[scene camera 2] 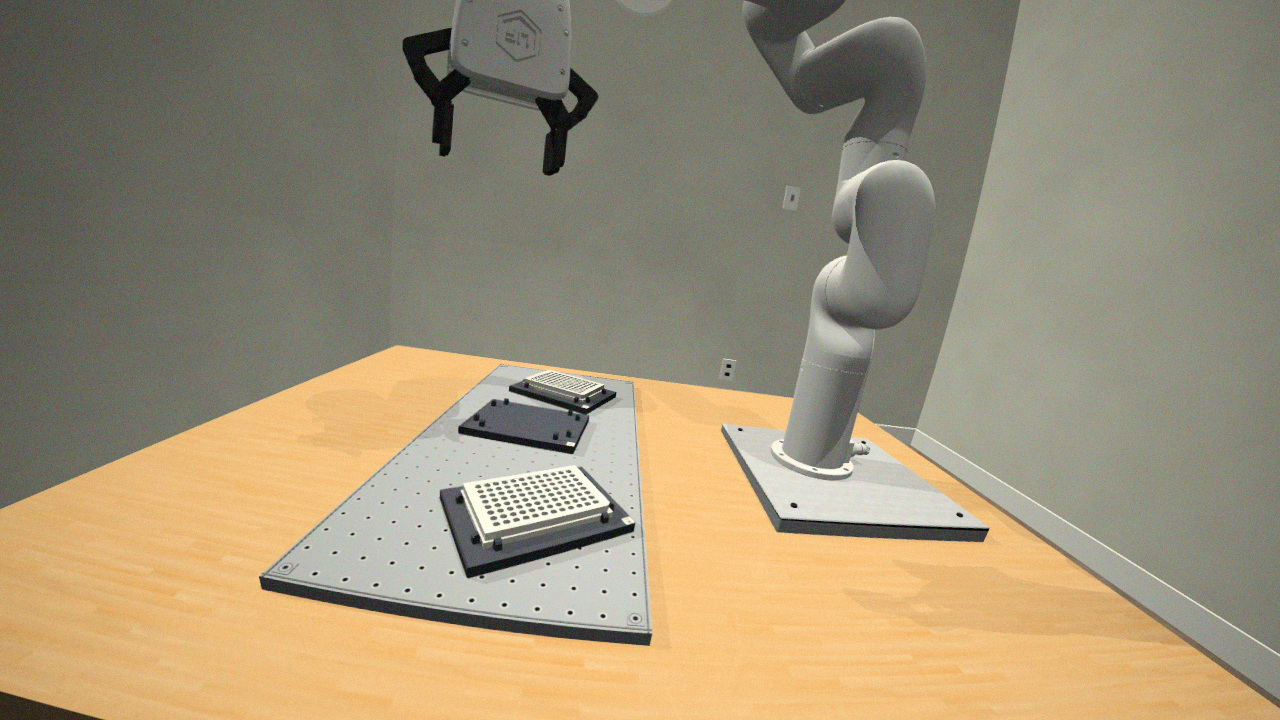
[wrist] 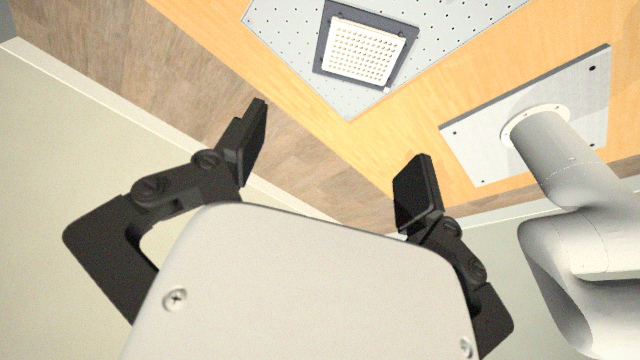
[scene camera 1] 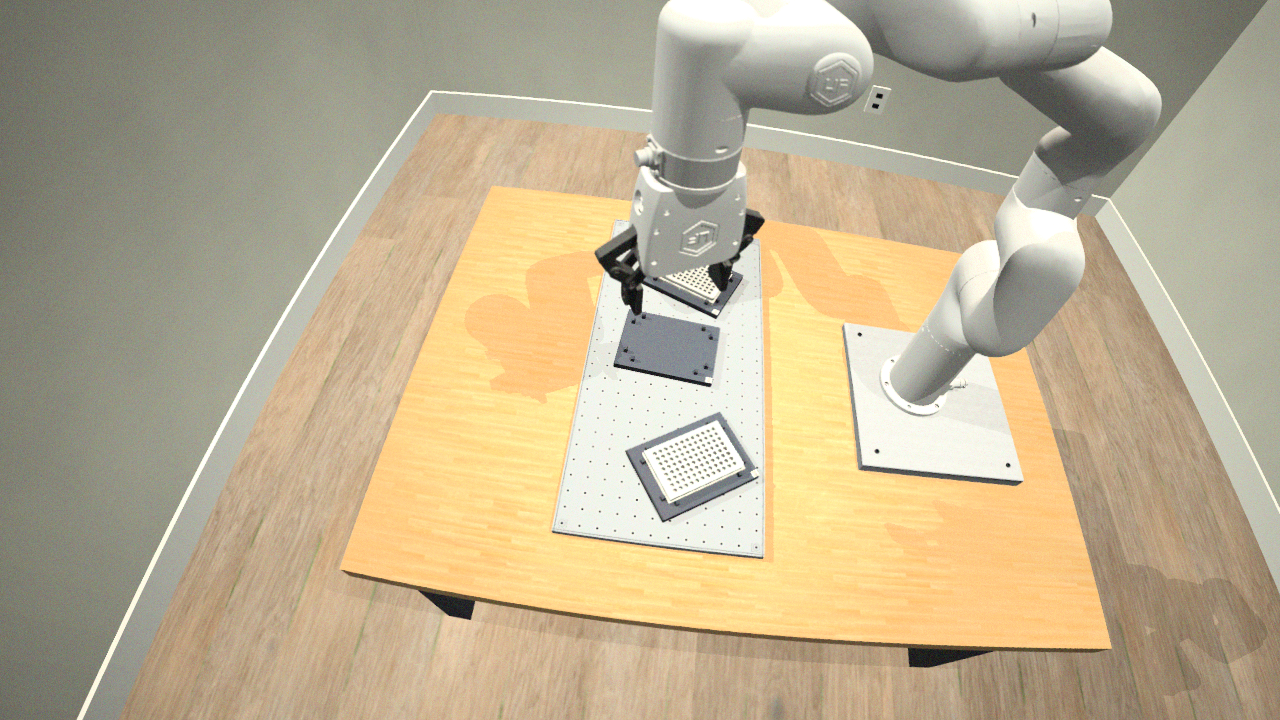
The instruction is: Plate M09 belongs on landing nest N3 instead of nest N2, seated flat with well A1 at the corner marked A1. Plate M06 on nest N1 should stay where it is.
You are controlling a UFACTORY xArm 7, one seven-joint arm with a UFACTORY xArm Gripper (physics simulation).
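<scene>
My gripper is open and empty, high above the pegboard. A white well plate lies on the dark near nest. A second white plate lies on the far nest, partly hidden by the gripper in scene camera 1. The dark middle nest is bare, with small black posts and a white corner tag. The plate and nest names and the A1 marks cannot be read.
The grey pegboard carries the nests on the wooden table. The arm stands on a grey base plate to the right of the pegboard.
</scene>
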